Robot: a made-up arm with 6 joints. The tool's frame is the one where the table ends. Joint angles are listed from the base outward.
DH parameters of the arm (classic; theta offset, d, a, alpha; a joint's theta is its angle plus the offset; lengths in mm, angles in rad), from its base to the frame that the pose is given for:
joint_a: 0 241 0 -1.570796
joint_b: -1.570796 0 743 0
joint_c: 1.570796 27 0 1.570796
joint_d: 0 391 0 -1.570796
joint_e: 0 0 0 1.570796
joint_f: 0 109 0 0
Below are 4 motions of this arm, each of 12 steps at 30 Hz.
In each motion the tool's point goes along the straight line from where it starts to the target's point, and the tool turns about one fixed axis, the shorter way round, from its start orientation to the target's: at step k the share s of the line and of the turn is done. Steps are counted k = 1, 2, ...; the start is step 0. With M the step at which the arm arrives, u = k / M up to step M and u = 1 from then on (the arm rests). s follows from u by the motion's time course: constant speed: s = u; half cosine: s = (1 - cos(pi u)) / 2; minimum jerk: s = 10 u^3 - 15 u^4 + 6 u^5.
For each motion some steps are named. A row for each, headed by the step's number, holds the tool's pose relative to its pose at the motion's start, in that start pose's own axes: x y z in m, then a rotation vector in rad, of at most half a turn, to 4 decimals.
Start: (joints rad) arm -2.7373 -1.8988 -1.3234 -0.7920 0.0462 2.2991
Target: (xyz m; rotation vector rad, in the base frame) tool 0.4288 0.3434 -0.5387 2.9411 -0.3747 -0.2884
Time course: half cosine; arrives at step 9
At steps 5, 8, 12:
5: -0.1039 0.0729 0.0316 -0.1288 -0.0169 -0.4942
8: -0.1716 0.1205 0.0523 -0.2129 -0.0279 -0.8168
12: -0.1770 0.1243 0.0539 -0.2195 -0.0288 -0.8422

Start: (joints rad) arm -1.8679 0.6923 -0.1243 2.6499 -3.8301 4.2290
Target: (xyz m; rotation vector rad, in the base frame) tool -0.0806 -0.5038 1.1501 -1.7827 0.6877 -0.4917
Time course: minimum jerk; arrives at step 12
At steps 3, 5, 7, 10, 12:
3: -0.0001 -0.0076 0.0063 0.0038 0.0108 0.0260
5: -0.0004 -0.0254 0.0210 0.0128 0.0361 0.0870
7: -0.0007 -0.0478 0.0395 0.0242 0.0681 0.1640
10: -0.0011 -0.0705 0.0584 0.0357 0.1005 0.2421
12: -0.0011 -0.0731 0.0605 0.0370 0.1042 0.2510

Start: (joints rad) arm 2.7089 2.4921 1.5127 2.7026 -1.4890 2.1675
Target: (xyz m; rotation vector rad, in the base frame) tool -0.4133 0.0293 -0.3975 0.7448 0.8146 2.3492
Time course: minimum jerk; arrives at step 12
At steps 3, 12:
3: 0.0085 0.0329 -0.0187 0.0050 0.0304 0.0540
12: 0.0822 0.3174 -0.1811 0.0480 0.2941 0.5213

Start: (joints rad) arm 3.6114 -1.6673 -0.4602 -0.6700 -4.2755 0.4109
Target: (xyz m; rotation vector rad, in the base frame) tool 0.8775 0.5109 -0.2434 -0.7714 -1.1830 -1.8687
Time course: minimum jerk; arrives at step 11
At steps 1, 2, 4, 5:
1: -0.0006 -0.0011 -0.0015 0.0001 -0.0046 -0.0004
2: -0.0038 -0.0079 -0.0104 0.0005 -0.0315 -0.0026
4: -0.0219 -0.0449 -0.0597 0.0031 -0.1798 -0.0146
5: -0.0355 -0.0726 -0.0965 0.0050 -0.2908 -0.0236

